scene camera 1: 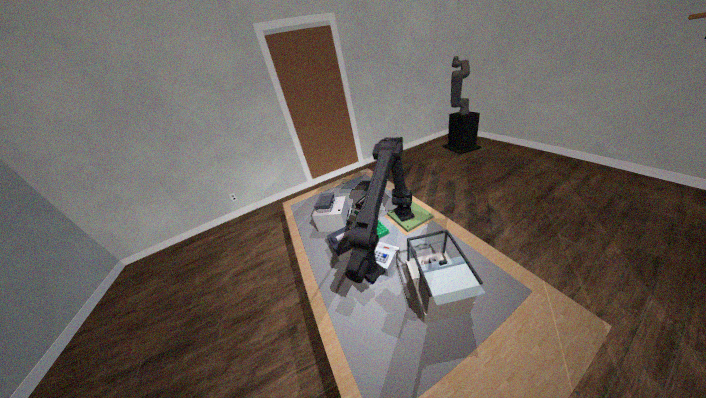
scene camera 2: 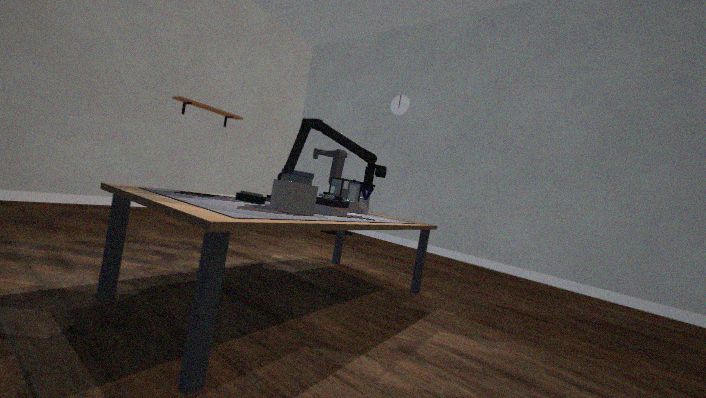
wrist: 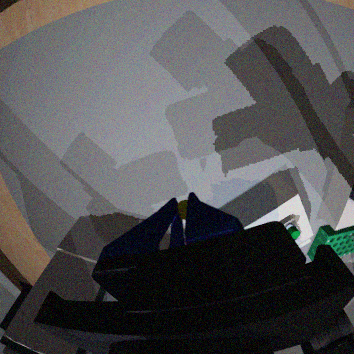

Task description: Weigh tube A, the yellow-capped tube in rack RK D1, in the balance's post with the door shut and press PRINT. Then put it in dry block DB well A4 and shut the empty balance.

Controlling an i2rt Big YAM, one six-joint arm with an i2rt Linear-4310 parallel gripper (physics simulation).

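Places are measured from the arm's base along level axes (x ahead, y left, z up), in millimetres.
Where they show: gripper, fingertip midpoint: (scene camera 1: 372,282) (scene camera 2: 365,199) (wrist: 184,200); arm's base, origin of the base link: (scene camera 1: 403,214).
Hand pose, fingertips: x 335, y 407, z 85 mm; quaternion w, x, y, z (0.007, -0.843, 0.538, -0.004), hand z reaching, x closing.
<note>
Each offset is from my fingertips to the top centre of the thing.
My gripper (scene camera 1: 374,274) (scene camera 2: 367,192) (wrist: 184,200) is shut on the yellow-capped tube. Its yellow cap {dy -1, dx -3, dz +14 mm} (wrist: 183,210) shows between the blue fingertips in the wrist view; the rest of the tube is hidden. The gripper is above the grey mat, beside the glass-walled balance (scene camera 1: 452,281) (scene camera 2: 352,191). A pale pane covers part of the balance's top; whether its door is open or shut is unclear. A white device with a blue display {dy -114, dx -95, dz -14 mm} (scene camera 1: 385,255) stands between arm and balance, partly hidden. I cannot tell which unit is the dry block; well A4 cannot be made out.
A green rack {dy -367, dx -141, dz -72 mm} (scene camera 1: 382,230) (wrist: 339,243) stands behind the white device, partly hidden by the arm. A white box with a grey lid {dy -550, dx +41, dz +88 mm} (scene camera 1: 330,218) (scene camera 2: 295,197) and a dark, low unit {dy -324, dx +31, dz +0 mm} (scene camera 1: 334,240) stand farther left. The arm's base is on a green plate (scene camera 1: 422,215).
</note>
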